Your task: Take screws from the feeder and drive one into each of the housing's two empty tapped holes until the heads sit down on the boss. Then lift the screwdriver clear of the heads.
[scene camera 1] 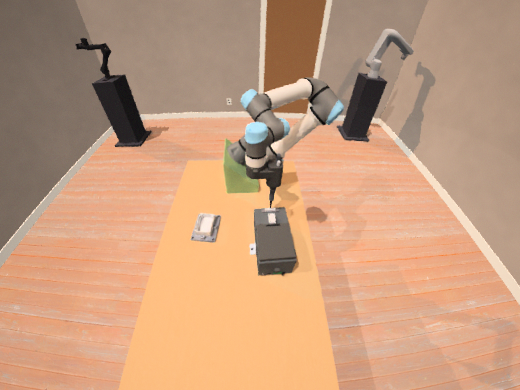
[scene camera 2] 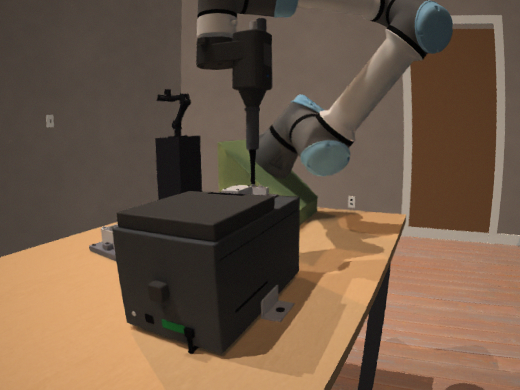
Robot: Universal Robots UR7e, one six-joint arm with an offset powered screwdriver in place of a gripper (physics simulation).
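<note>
The dark screw feeder (scene camera 1: 274,242) (scene camera 2: 170,275) stands on the table, with a pale metal pick-up part (scene camera 2: 260,191) at its far end. My screwdriver (scene camera 1: 271,206) (scene camera 2: 253,183) points straight down, its bit tip at that pick-up part, touching or very close to it. Whether a screw is on the bit is too small to tell. The housing (scene camera 1: 206,225) (scene camera 2: 106,240), a grey base plate with a whitish raised block, lies left of the feeder in the scene camera 1 view. The feeder partly hides it in the scene camera 2 view. Its tapped holes cannot be made out.
A green wedge-shaped block (scene camera 1: 241,181) (scene camera 2: 231,157) stands behind, near the arm's base. A small bracket (scene camera 1: 252,249) (scene camera 2: 281,310) sticks out at each visible feeder side. The orange table (scene camera 1: 225,325) (scene camera 2: 60,300) carries all this. Two black pedestals (scene camera 1: 120,110) (scene camera 1: 364,107) with small arms stand beyond it.
</note>
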